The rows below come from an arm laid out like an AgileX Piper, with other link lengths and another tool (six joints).
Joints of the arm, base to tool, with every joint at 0 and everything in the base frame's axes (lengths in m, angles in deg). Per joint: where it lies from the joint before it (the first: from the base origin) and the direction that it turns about. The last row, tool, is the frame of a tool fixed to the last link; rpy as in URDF.
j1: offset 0 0 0.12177 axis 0 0 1
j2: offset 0 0 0 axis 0 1 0
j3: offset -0.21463 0 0.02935 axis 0 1 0
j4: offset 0.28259 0 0.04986 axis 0.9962 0 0.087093
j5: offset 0 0 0 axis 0 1 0
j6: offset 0.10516 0 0.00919 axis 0.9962 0 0.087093
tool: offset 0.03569 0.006 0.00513 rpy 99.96 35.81 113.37
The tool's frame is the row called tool.
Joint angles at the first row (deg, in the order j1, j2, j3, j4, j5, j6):
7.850 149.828 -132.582 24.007 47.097 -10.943
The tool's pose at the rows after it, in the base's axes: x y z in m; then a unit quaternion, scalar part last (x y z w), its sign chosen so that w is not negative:
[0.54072 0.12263 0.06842 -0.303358 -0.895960 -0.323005 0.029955]
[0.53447 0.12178 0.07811 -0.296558 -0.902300 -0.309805 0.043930]
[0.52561 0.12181 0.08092 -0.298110 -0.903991 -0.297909 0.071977]
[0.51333 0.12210 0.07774 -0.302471 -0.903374 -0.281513 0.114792]
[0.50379 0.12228 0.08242 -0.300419 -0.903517 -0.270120 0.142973]
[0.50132 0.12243 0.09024 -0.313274 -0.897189 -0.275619 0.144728]
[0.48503 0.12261 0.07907 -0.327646 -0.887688 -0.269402 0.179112]
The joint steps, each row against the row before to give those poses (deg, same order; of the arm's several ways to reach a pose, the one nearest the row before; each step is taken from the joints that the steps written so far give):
0.000 -1.720 0.001 -1.719 4.411 0.000
0.000 -1.375 -0.170 -1.088 3.552 -0.001
-0.001 -0.745 -0.001 -0.401 4.183 0.688
0.000 -0.112 -0.002 -0.115 5.329 0.859
0.000 -0.804 0.001 0.000 4.240 0.229
0.001 -1.718 1.374 0.229 0.172 1.777
-0.001 -3.096 7.107 1.146 0.056 0.515

